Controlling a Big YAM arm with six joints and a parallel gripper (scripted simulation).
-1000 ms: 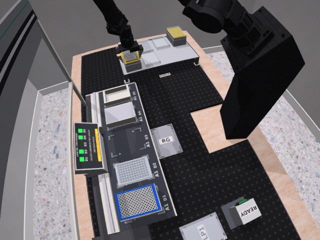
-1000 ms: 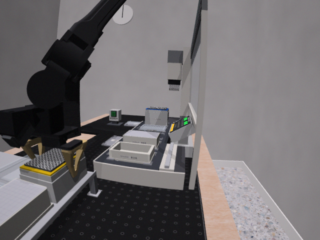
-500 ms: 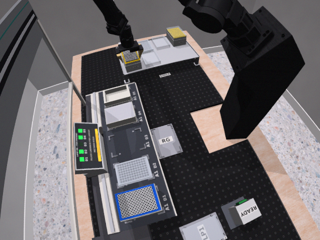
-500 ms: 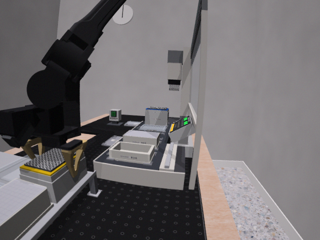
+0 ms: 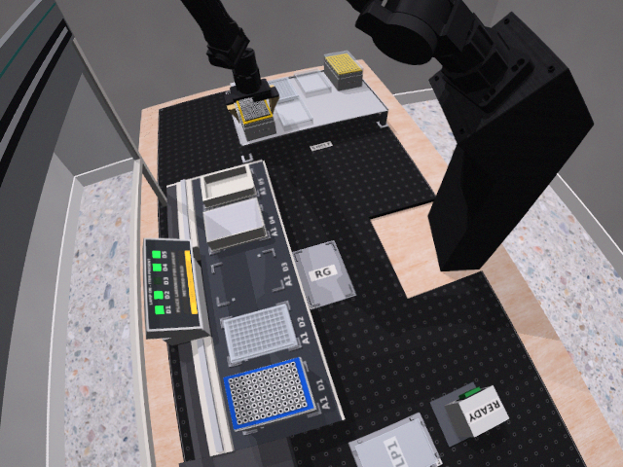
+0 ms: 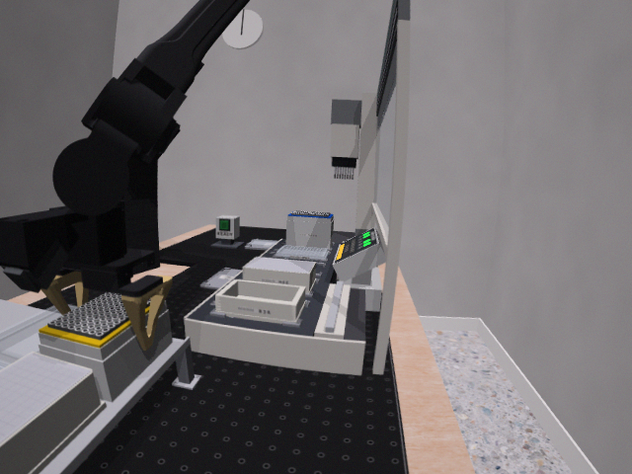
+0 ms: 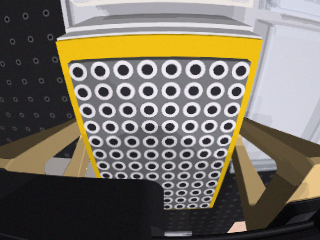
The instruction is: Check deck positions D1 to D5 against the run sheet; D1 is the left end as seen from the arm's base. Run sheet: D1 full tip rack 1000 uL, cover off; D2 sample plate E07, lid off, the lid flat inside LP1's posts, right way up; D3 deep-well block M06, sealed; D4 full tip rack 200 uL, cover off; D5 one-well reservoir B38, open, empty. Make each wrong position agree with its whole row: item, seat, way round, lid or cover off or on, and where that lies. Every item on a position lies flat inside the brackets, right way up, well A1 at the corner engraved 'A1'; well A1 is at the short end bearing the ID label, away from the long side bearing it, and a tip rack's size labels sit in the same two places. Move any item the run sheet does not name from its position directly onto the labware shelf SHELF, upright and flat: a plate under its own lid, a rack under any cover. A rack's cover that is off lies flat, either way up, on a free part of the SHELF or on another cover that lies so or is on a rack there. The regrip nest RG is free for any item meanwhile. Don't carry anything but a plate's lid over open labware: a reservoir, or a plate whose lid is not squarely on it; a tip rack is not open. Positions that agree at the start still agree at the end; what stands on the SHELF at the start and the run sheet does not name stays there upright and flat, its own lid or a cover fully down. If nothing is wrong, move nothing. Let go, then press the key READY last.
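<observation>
Right now my hand is 10 mm past the yellow-rimmed tip rack, 10 mm to the right of it and 10 mm below it. Round my hand: one-well reservoir 140 mm ahead, 200 mm to the left, 30 mm below; regrip nest 10 mm ahead, 480 mm to the left, 90 mm below; shelf 170 mm behind, 60 mm to the right, 40 mm below.
</observation>
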